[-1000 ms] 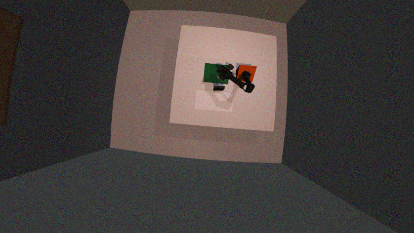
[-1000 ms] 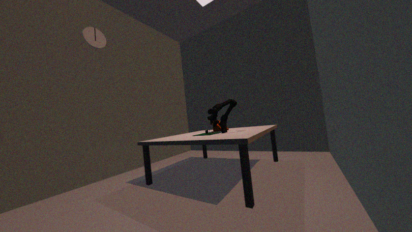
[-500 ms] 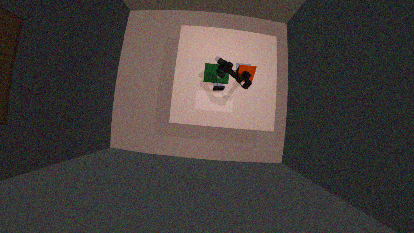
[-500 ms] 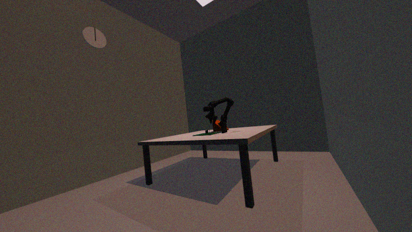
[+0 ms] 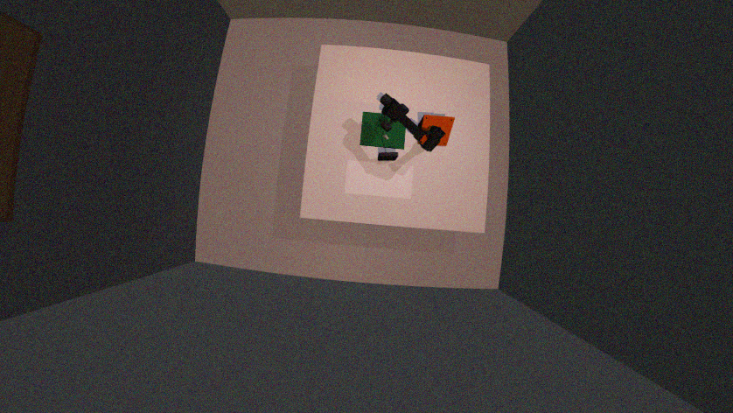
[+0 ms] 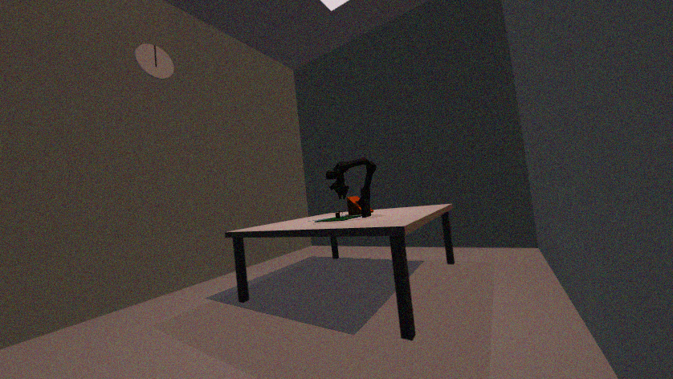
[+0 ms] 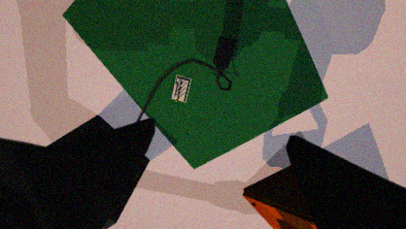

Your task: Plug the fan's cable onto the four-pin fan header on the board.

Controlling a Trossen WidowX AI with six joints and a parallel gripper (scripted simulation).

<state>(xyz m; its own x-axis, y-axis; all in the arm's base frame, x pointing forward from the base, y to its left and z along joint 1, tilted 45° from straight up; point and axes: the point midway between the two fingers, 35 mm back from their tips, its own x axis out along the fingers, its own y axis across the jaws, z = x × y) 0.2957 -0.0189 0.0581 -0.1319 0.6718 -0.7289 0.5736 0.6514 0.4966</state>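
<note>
Now: the dark fan plug 40 mm ahead of my gripper tip, 30 mm to the right of it and 120 mm below it. Also, from my gripper tip: fan 190 mm to the left, 80 mm below; then green board 50 mm ahead, 150 mm below; then four-pin header 20 mm ahead, 50 mm to the left, 140 mm below.
</note>
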